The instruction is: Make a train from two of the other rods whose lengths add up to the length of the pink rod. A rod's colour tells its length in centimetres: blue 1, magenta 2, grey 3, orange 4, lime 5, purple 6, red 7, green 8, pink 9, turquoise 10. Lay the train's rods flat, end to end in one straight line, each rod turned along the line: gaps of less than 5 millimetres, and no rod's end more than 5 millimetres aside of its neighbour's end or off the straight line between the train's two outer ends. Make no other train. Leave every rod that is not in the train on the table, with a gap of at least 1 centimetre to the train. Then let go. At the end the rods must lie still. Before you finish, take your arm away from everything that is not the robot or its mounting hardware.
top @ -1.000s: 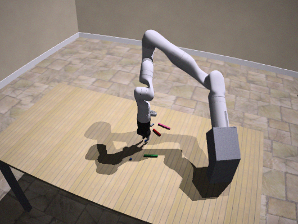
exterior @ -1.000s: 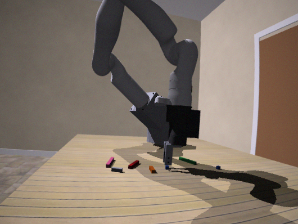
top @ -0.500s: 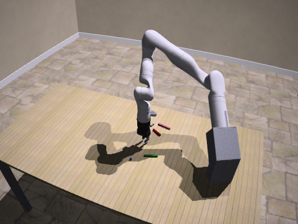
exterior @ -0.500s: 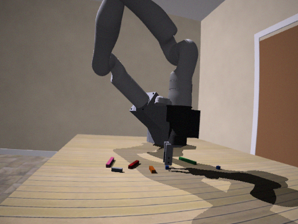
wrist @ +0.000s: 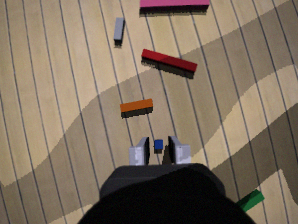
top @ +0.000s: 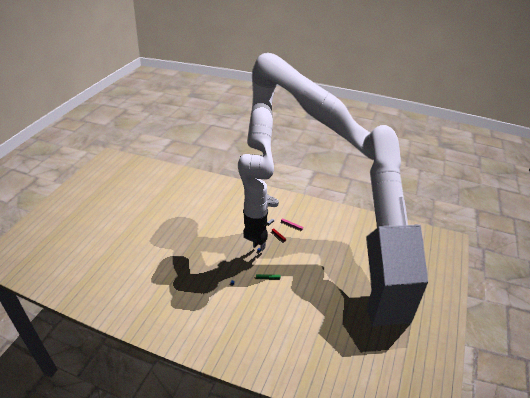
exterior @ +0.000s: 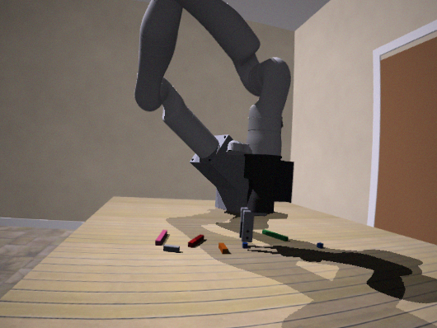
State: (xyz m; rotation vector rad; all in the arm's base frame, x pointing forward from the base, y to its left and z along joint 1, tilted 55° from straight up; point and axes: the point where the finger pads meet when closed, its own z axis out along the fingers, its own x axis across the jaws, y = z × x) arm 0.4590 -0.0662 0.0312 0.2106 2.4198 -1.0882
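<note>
My gripper is now 5 cm to the left of the orange rod, 3 cm above it and 1 cm short of it. Round my hand: grey rod 16 cm to the right, 3 cm below, 1 cm behind; then green rod 12 cm to the left, 5 cm behind, 3 cm below; then red rod 9 cm to the right, 5 cm behind, 3 cm below.
</note>
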